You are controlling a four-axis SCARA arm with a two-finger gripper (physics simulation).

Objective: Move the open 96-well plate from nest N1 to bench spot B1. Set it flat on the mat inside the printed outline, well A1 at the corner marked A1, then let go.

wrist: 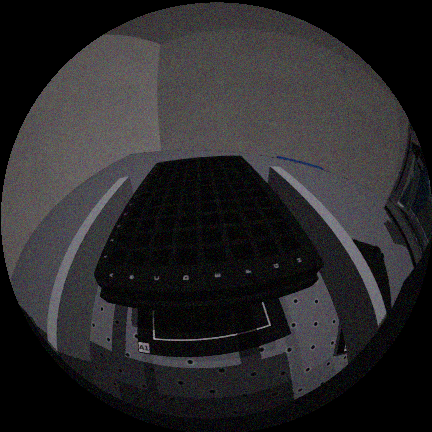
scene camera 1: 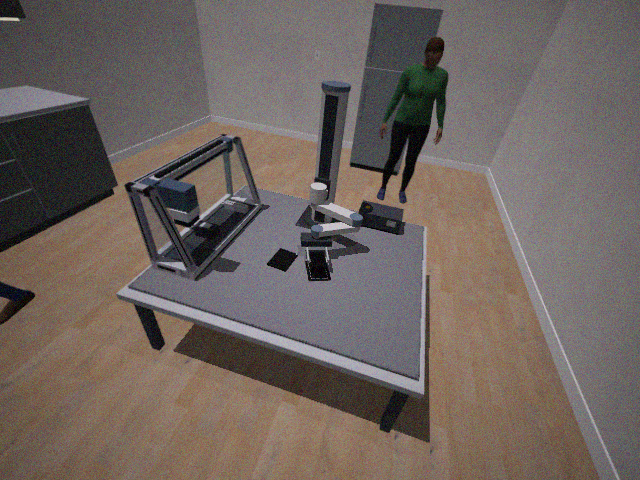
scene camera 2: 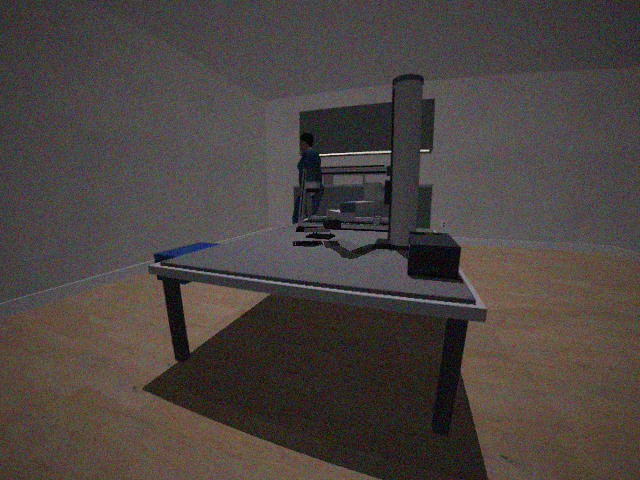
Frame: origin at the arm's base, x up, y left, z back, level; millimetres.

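Where they show: gripper, fingertip midpoint: (wrist: 198, 179) (scene camera 1: 318, 261) (scene camera 2: 303, 229); arm's base at its link origin: (scene camera 1: 321, 220) (scene camera 2: 401, 246).
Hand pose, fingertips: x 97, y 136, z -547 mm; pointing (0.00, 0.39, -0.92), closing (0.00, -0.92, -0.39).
Each offset is from my fingertips to the top centre of the thing. "spot": to the spot under its first point. Level surfaces: height alone.
The black open 96-well plate {dy -7, dx +6, dz +17 mm} (scene camera 1: 317, 259) (wrist: 210, 220) is held level between the two fingers of my gripper (scene camera 1: 318, 264) (wrist: 198, 179). In the wrist view its row letters run along the near edge, with A at the left. Below it, the black B1 mat {dx -83 mm} (wrist: 215, 348) shows a white printed outline {spot: dy -25, dx -83, dz +87 mm} (wrist: 200, 340) and a tag marked A1 {spot: dy +14, dx -82, dz +115 mm} (wrist: 144, 347) at its near left corner. The plate looks above the mat and hides most of the outline; the height gap is hard to judge. The small dark shapes in scene camera 2 are too unclear to tell apart.
Another black pad {spot: dy -222, dx -73, dz +18 mm} (scene camera 1: 282, 259) (wrist: 372, 257) lies left of the gripper in scene camera 1. A gantry frame (scene camera 1: 247, 170) stands at the left, the arm's column (scene camera 1: 338, 134) (scene camera 2: 407, 155) behind, and a dark box (scene camera 1: 382, 217) (scene camera 2: 434, 255) beside the column. Two people stand away from the table.
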